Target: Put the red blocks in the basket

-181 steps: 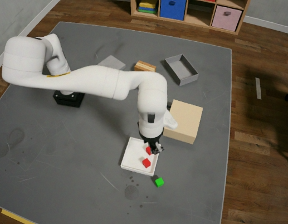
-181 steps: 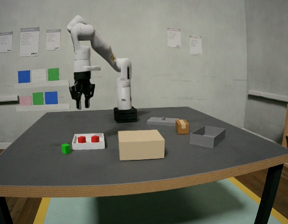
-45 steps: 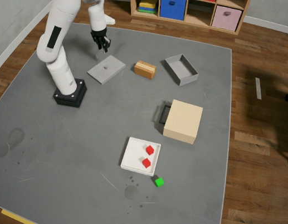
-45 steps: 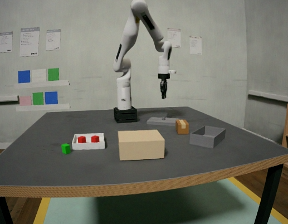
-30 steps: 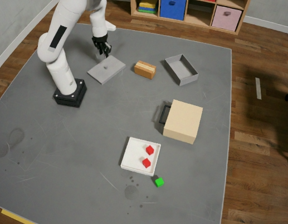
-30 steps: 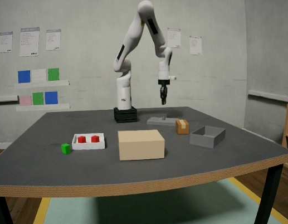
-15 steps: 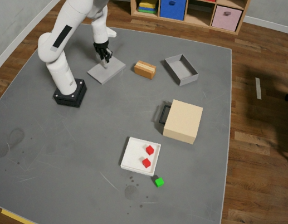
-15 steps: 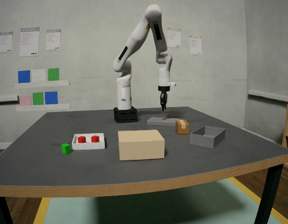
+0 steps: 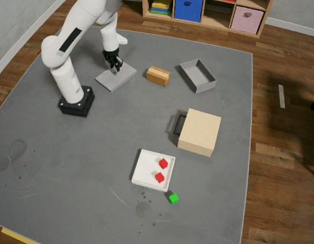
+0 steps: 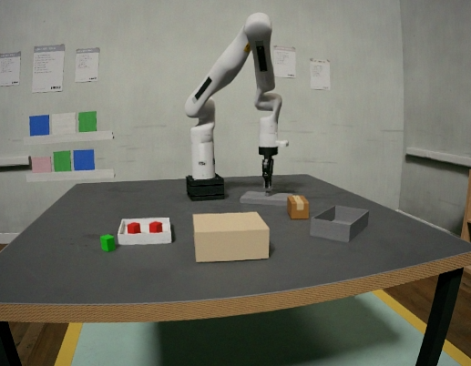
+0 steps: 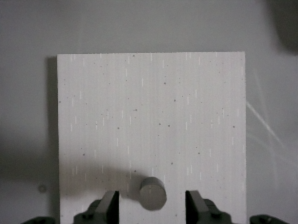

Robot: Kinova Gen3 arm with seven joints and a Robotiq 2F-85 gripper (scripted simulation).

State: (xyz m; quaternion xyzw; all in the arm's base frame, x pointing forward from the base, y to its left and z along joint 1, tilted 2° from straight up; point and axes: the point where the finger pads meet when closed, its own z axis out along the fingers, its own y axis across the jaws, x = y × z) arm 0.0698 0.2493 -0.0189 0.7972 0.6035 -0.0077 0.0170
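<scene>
My gripper is now 60 mm above the lid. Also, from my hand: blue block 200 mm ahead, 80 mm to the left, 50 mm below; cardboard box 210 mm ahead, 80 mm to the left, 40 mm below; metal box 400 mm ahead, 180 mm to the left, 50 mm below.
</scene>
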